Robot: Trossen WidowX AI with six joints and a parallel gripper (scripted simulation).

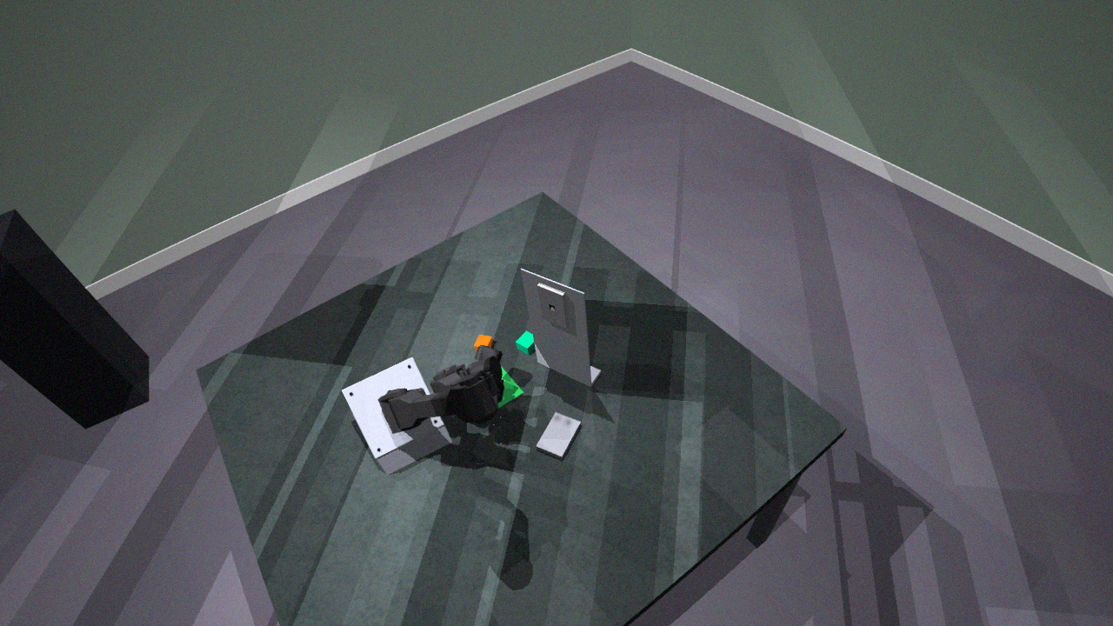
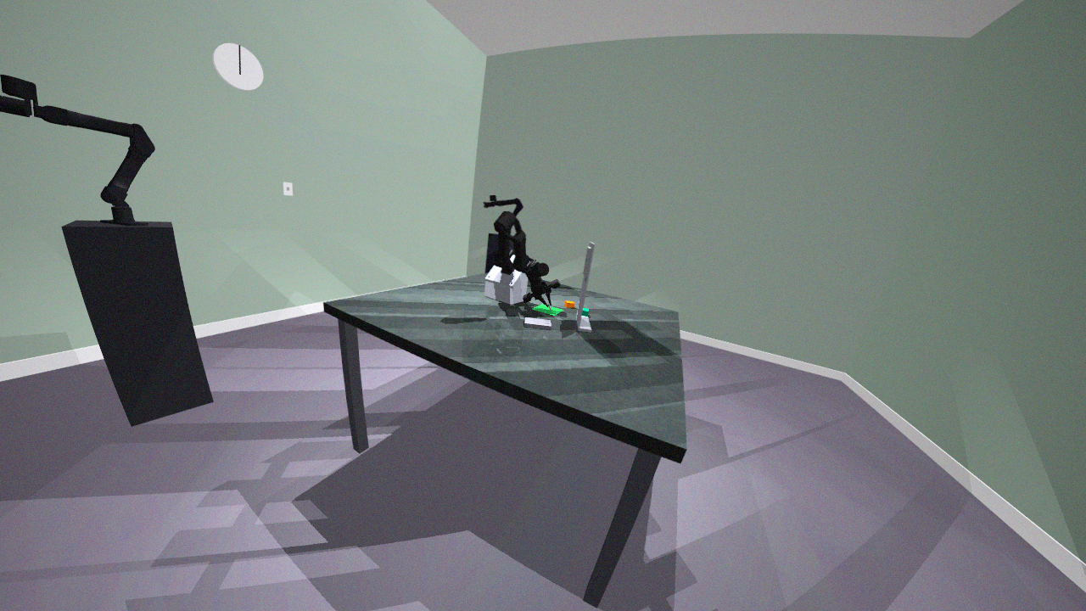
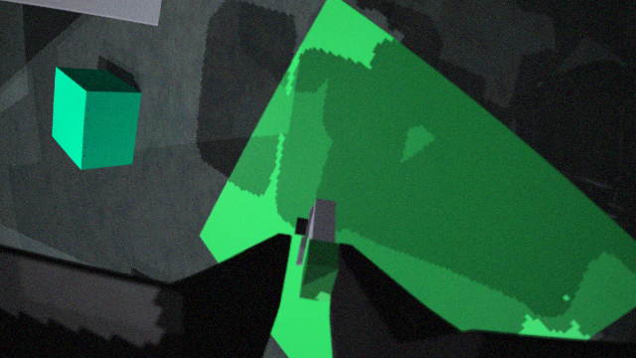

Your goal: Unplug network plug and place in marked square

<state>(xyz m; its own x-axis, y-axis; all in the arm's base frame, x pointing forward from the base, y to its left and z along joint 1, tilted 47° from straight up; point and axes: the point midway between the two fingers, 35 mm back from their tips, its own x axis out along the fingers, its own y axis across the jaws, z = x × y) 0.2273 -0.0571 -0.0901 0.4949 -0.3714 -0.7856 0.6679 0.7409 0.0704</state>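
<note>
My gripper tip is now right at the network plug. Also, from my gripper tip: teal block (140 mm ahead, 80 mm to the left); orange cube (30 mm ahead, 150 mm to the left, 10 mm below); green marked square (10 mm behind, 20 mm below).
</note>
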